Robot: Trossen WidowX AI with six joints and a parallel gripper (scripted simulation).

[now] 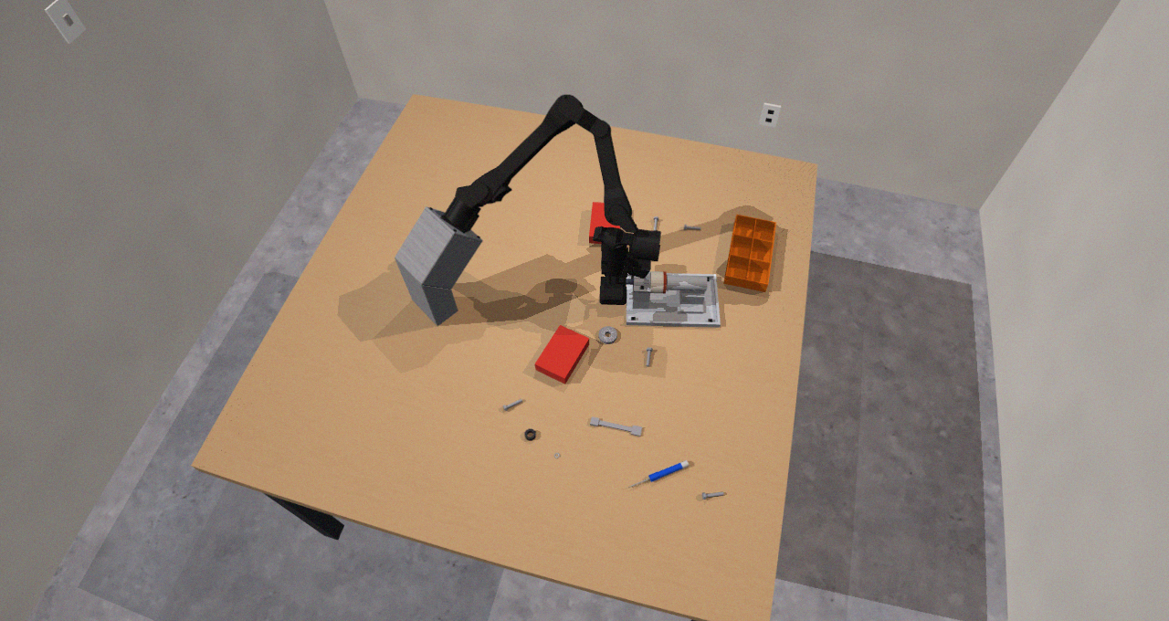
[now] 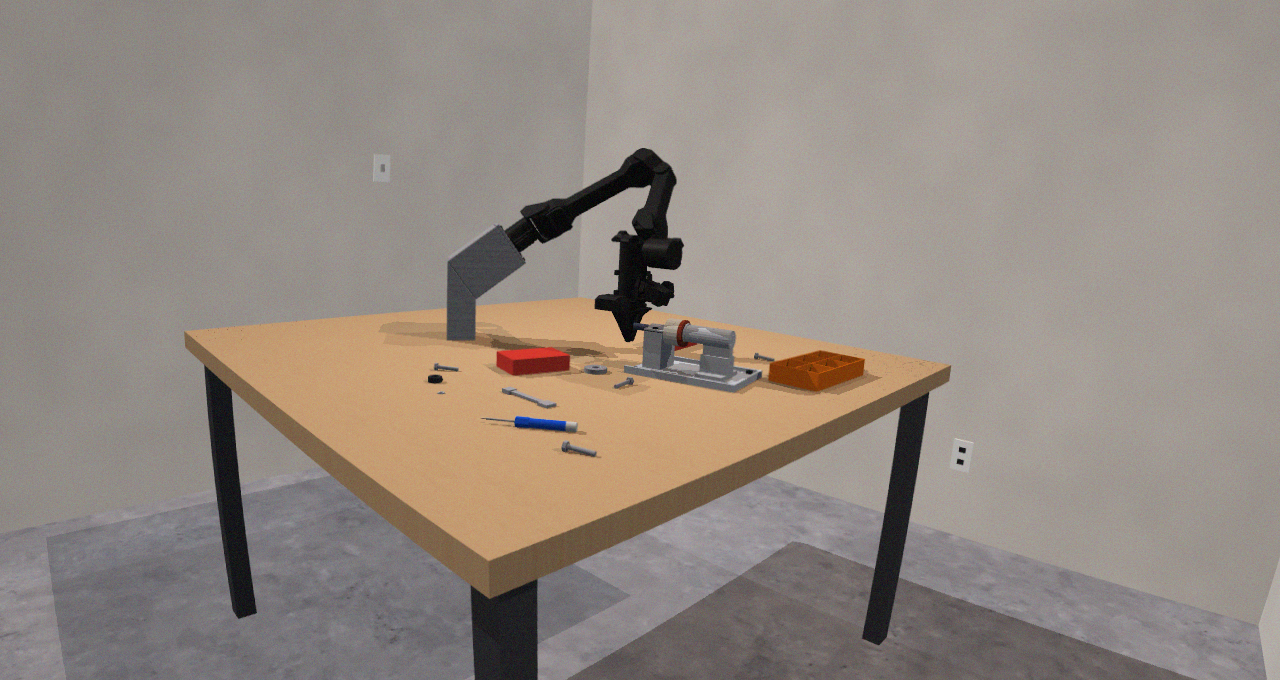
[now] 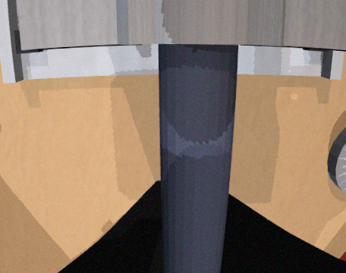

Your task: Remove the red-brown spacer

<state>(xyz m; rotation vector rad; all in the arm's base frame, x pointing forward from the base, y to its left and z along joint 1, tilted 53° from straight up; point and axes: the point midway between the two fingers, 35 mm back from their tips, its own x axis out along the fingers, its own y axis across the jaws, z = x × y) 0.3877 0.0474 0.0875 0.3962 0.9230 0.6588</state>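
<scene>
The shaft lies 70 mm ahead of my hand and 30 mm to the left of it. The rest, counted from my hand: grey fixture (140 mm ahead, 60 mm to the left, 30 mm below); red-brown spacer (110 mm ahead, 50 mm to the left); wrench (310 mm to the right, 140 mm ahead, 80 mm below).
</scene>
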